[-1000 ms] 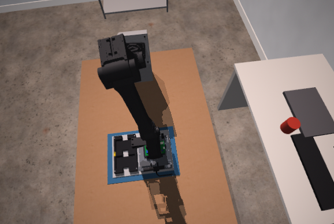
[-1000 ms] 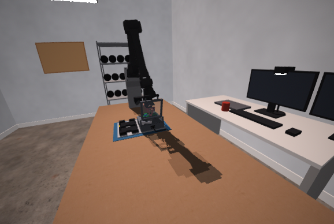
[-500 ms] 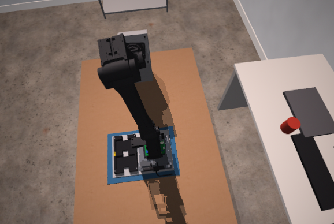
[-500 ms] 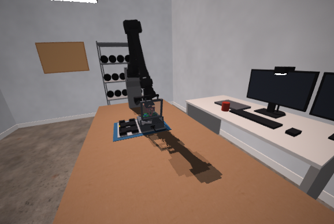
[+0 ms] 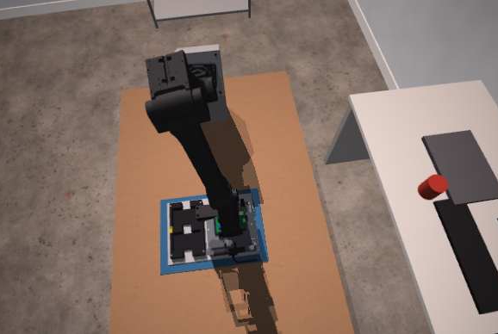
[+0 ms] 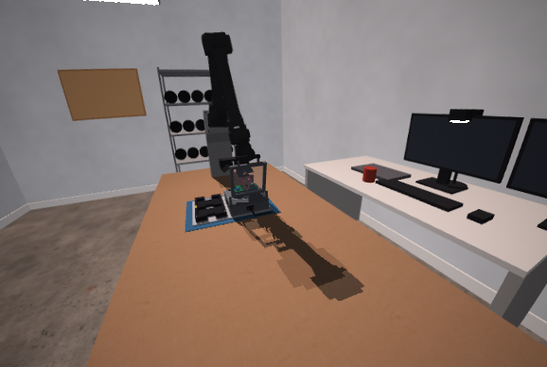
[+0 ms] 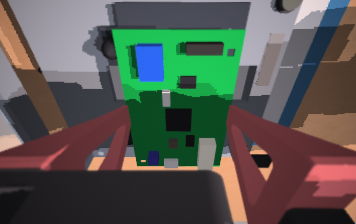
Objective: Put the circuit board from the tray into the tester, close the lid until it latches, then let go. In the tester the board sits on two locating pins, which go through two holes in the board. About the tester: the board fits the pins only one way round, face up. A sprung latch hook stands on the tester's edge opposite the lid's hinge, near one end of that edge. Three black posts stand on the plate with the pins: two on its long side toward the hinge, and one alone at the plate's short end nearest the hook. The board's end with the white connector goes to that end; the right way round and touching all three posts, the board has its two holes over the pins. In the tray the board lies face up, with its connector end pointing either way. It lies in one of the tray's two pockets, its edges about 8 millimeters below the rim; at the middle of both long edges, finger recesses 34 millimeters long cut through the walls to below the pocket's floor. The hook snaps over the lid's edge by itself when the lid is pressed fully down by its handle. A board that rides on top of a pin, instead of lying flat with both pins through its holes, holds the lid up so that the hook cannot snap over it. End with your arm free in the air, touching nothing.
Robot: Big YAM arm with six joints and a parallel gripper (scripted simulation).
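Right now my hand is right at the green circuit board. Also, from my hand: clear lid (120 mm ahead, 90 mm above, 10 mm to the left).
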